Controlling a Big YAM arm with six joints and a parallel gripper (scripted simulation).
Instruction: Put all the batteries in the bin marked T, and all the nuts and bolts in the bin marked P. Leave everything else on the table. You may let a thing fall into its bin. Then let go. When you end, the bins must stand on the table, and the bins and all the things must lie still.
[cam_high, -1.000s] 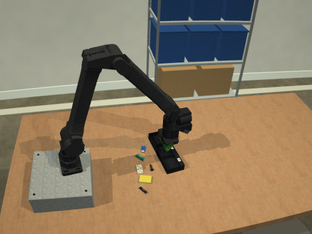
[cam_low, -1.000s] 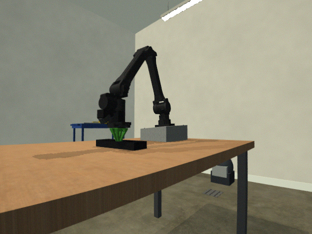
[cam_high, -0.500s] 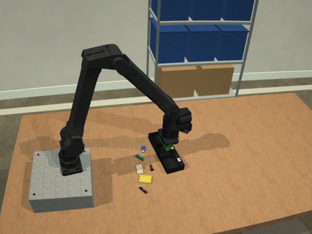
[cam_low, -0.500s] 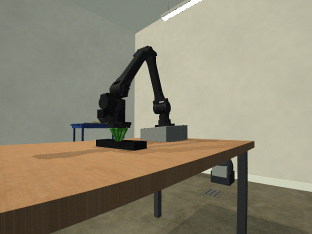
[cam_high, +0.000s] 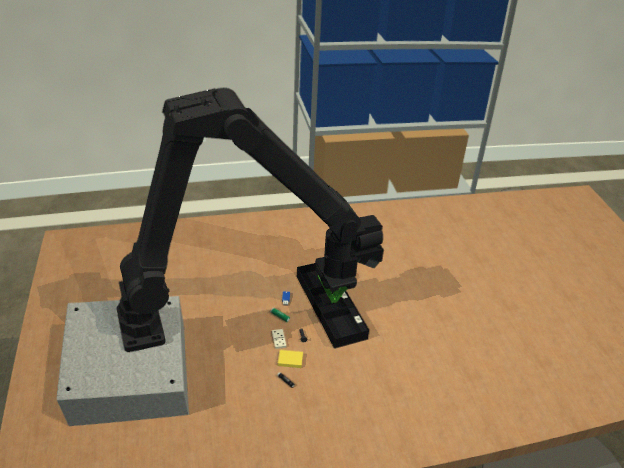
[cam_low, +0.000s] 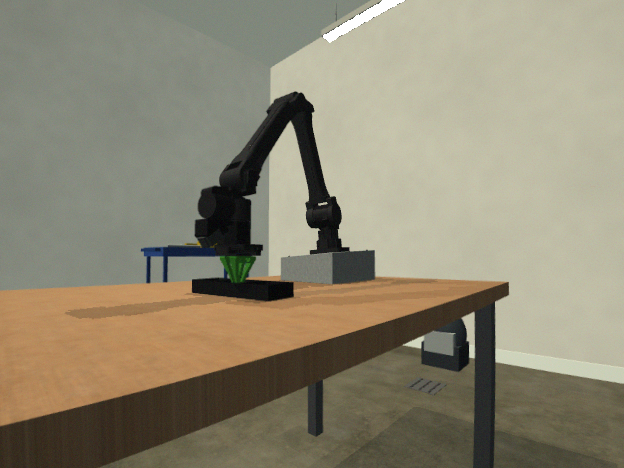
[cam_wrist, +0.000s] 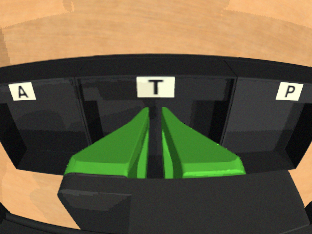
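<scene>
The black tray lies 1 cm below my hand and 1 cm behind it. From my hand the other things lie so: dark bolt 10 cm behind, 7 cm to the right, 2 cm below; then blue usb stick 10 cm behind, 6 cm to the left, 2 cm below; then green battery 13 cm behind, 2 cm below, 1 cm to the left.
</scene>
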